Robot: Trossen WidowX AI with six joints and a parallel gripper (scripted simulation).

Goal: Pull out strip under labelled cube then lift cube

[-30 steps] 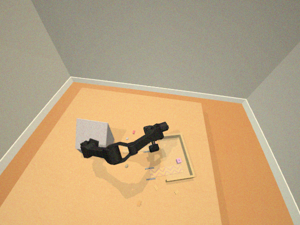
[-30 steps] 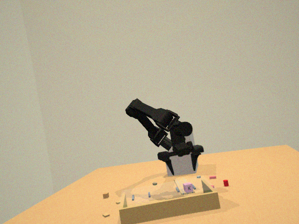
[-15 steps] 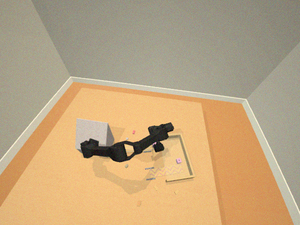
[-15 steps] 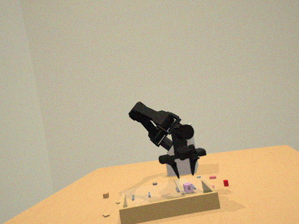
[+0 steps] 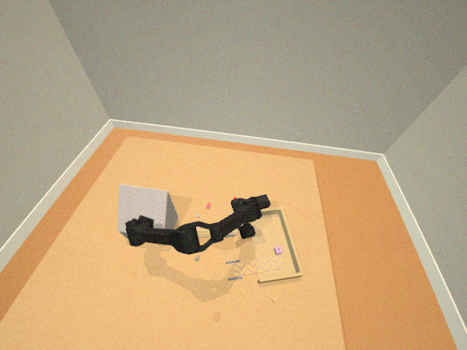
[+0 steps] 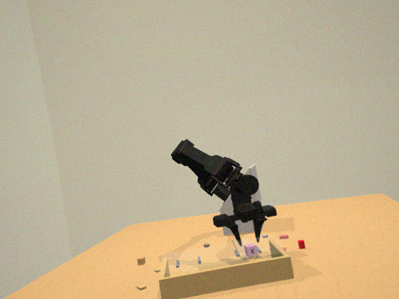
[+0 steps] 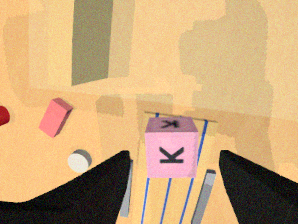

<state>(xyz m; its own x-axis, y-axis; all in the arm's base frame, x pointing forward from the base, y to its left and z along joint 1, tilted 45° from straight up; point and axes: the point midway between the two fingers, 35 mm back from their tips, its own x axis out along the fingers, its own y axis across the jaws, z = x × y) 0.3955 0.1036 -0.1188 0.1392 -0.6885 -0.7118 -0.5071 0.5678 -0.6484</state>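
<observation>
Right now the strip is 10 cm behind my gripper tip, 5 cm to the right of it and 4 cm below it.
</observation>
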